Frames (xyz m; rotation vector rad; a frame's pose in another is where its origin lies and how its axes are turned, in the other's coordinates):
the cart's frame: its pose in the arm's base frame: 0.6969 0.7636 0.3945 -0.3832 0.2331 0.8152
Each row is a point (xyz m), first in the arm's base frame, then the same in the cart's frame.
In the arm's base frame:
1: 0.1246 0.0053 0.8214
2: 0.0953 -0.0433 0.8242
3: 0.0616 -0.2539 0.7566
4: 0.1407 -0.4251 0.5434
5: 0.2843 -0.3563 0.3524
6: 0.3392 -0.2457 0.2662
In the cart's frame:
1: -1.0300 -0.1496 0.0377
2: -1.0826 -0.1588 0.0183
3: -1.2209 -0.2485 -0.1331
4: -1.2076 -0.3624 -0.3936
5: -1.0004 -0.3802 -0.5299
6: -0.8609 -0.3313 -0.5587

